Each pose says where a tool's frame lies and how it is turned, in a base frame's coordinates. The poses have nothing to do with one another.
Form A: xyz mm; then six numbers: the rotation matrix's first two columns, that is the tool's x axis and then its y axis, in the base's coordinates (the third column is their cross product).
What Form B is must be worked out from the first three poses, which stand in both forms.
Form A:
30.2 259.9 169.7 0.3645 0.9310 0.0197 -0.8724 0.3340 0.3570
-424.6 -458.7 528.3 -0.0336 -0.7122 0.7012 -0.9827 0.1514 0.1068
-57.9 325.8 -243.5 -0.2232 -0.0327 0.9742 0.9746 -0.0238 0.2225
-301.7 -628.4 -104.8 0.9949 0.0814 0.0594 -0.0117 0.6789 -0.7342
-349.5 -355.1 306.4 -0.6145 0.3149 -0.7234 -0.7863 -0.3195 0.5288
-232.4 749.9 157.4 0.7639 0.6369 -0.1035 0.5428 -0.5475 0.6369
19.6 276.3 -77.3 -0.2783 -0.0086 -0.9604 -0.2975 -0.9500 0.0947
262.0 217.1 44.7 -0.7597 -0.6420 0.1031 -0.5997 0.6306 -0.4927
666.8 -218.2 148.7 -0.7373 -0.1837 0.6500 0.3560 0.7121 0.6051
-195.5 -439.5 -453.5 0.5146 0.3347 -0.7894 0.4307 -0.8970 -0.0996
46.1 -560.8 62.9 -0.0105 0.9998 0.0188 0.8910 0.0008 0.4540
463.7 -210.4 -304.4 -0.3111 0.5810 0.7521 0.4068 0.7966 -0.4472
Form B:
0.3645 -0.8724 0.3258; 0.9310 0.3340 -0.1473; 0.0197 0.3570 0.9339; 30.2 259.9 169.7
-0.0336 -0.9827 -0.1822; -0.7122 0.1514 -0.6855; 0.7012 0.1068 -0.7050; -424.6 -458.7 528.3
-0.2232 0.9746 0.0159; -0.0327 -0.0238 0.9991; 0.9742 0.2225 0.0372; -57.9 325.8 -243.5
0.9949 -0.0117 -0.1001; 0.0814 0.6789 0.7298; 0.0594 -0.7342 0.6764; -301.7 -628.4 -104.8
-0.6145 -0.7863 -0.0646; 0.3149 -0.3195 0.8938; -0.7234 0.5288 0.4439; -349.5 -355.1 306.4
0.7639 0.5428 0.3490; 0.6369 -0.5475 -0.5427; -0.1035 0.6369 -0.7639; -232.4 749.9 157.4
-0.2783 -0.2975 -0.9132; -0.0086 -0.9500 0.3121; -0.9604 0.0947 0.2618; 19.6 276.3 -77.3
-0.7597 -0.5997 0.2513; -0.6420 0.6306 -0.4361; 0.1031 -0.4927 -0.8641; 262.0 217.1 44.7
-0.7373 0.3560 -0.5740; -0.1837 0.7121 0.6775; 0.6500 0.6051 -0.4596; 666.8 -218.2 148.7
0.5146 0.4307 -0.7414; 0.3347 -0.8970 -0.2887; -0.7894 -0.0996 -0.6058; -195.5 -439.5 -453.5
-0.0105 0.8910 0.4539; 0.9998 0.0008 0.0215; 0.0188 0.4540 -0.8908; 46.1 -560.8 62.9
-0.3111 0.4068 -0.8589; 0.5810 0.7966 0.1668; 0.7521 -0.4472 -0.4842; 463.7 -210.4 -304.4

